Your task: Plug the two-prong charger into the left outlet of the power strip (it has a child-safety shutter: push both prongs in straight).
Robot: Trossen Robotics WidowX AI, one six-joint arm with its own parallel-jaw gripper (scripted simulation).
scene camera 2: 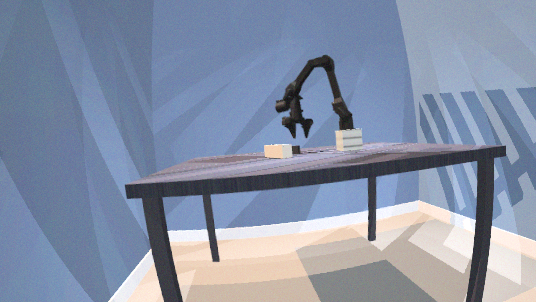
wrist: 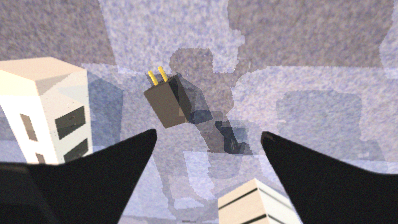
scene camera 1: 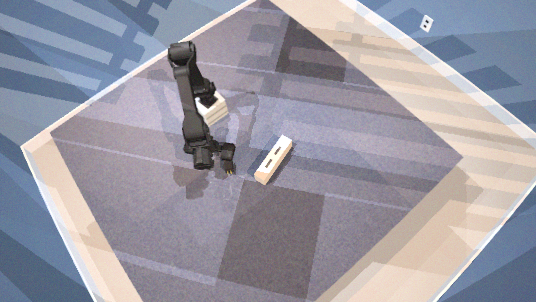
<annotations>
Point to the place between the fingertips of my gripper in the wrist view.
208, 134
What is my gripper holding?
Nothing.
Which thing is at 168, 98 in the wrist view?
A dark two-prong charger.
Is my gripper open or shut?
Open.
</annotations>
